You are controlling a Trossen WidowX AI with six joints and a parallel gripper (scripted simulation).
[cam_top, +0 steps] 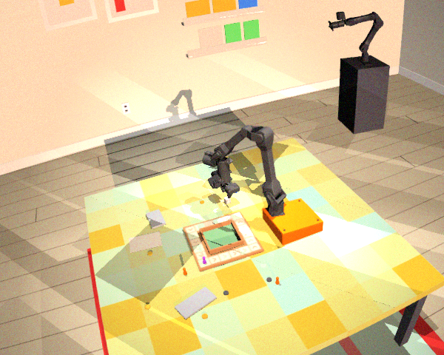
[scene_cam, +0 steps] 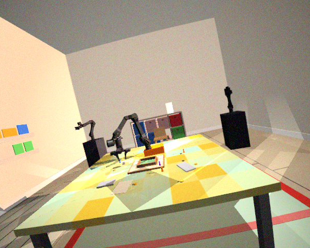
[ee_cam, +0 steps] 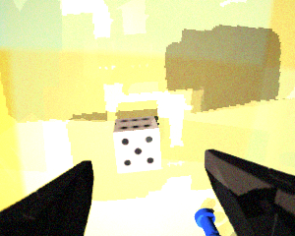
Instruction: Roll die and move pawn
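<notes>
Now: the white die 30 mm below my gripper tip. Also, from my gripper tip: blue pawn: 60 mm behind, 60 mm to the right, 30 mm below; purple pawn: 180 mm ahead, 390 mm to the left, 10 mm below; green dice tray: 80 mm ahead, 260 mm to the left, 30 mm below.
</notes>
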